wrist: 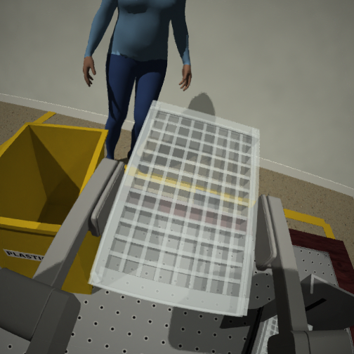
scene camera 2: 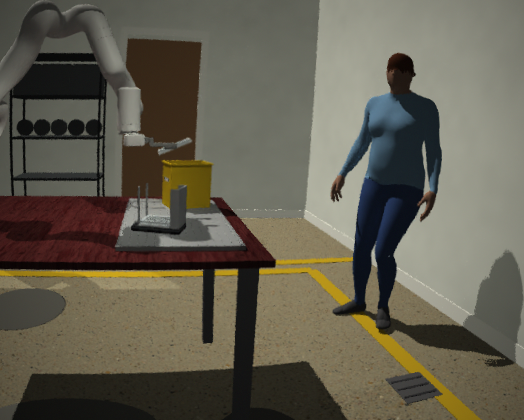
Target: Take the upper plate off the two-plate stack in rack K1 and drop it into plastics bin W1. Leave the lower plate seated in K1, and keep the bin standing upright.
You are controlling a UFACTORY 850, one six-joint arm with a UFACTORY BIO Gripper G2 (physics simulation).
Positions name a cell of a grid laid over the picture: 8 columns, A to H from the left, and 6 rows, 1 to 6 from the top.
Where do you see a plate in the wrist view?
E4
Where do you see a yellow plastics bin W1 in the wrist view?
B3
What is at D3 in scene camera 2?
A yellow plastics bin W1.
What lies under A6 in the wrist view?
My gripper.
